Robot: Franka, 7 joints.
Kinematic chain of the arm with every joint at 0, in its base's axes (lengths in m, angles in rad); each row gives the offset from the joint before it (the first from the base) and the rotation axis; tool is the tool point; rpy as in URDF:
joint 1: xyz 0 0 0.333 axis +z
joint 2: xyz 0 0 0 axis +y
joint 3: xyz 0 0 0.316 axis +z
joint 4: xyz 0.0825 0 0 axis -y
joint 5: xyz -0.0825 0 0.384 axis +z
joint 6: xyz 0 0 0 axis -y
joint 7: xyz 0.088 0 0 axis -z
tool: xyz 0 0 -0.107 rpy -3.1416 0 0
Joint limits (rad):
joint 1: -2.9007..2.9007
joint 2: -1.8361..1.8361
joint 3: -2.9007..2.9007
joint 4: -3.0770..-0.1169
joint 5: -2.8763..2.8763
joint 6: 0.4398..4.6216
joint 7: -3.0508..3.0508
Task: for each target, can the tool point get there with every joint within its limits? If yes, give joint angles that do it. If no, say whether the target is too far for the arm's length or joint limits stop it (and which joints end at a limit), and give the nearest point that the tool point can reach.
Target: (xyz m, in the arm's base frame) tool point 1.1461 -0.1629 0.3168
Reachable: no: too far | nearest point 0.8493 -0.1207 0.3210 | short by 0.300 m
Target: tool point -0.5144 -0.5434 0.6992
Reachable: yes | joints 1.2147 -0.7477 2.4425 -0.8229 -1.9075 1.9822 -1.9907
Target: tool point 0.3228 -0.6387 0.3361
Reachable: yes | joints -1.0626 1.0639 -0.0860 -0.5681 0.0067 1.0229 -1.3476
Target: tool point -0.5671 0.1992 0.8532
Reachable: yes | joints -0.9854 -0.2341 -2.2086 -1.0824 1.7474 2.9237 1.0242
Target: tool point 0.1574 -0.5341 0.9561
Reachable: yes | joints 2.1593 -1.2136 0.3634 -0.9500 -0.3203 2.7638 1.0766
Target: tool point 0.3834 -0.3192 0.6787
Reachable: yes | joints -1.7539 -0.1992 0.7437 -1.6786 1.0749 1.2886 -0.0244
